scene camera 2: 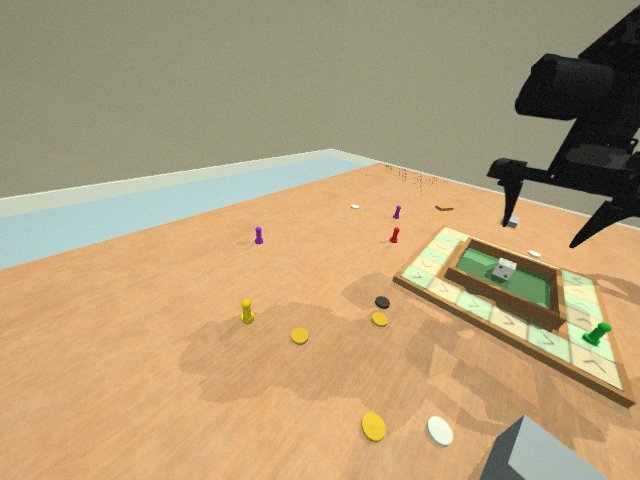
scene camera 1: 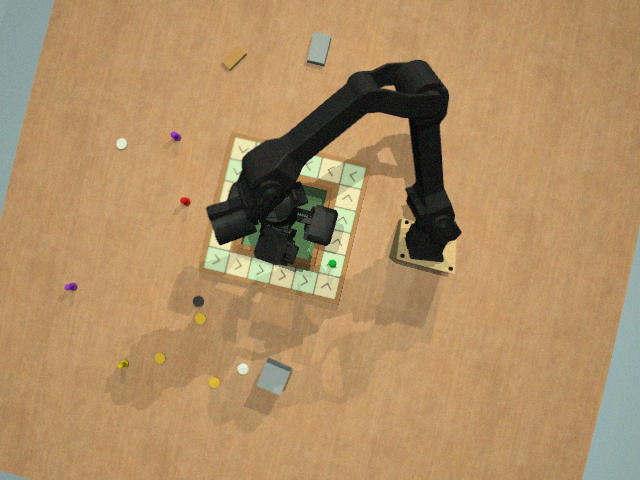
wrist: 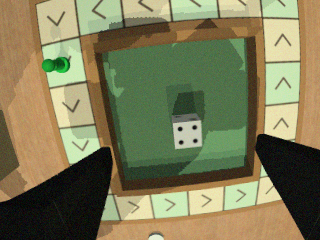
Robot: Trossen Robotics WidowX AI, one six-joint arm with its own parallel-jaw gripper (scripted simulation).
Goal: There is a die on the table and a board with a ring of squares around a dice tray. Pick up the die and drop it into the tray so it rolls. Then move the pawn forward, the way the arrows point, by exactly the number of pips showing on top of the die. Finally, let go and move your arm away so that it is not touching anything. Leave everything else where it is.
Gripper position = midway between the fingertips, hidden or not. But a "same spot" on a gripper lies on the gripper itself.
my gripper: scene camera 2; scene camera 1; wrist 186,149
same spot on my gripper: (scene camera 2: 609,213) = (scene camera 1: 304,233)
same spot on green dice tray: (wrist: 147,86) = (scene camera 1: 295,237)
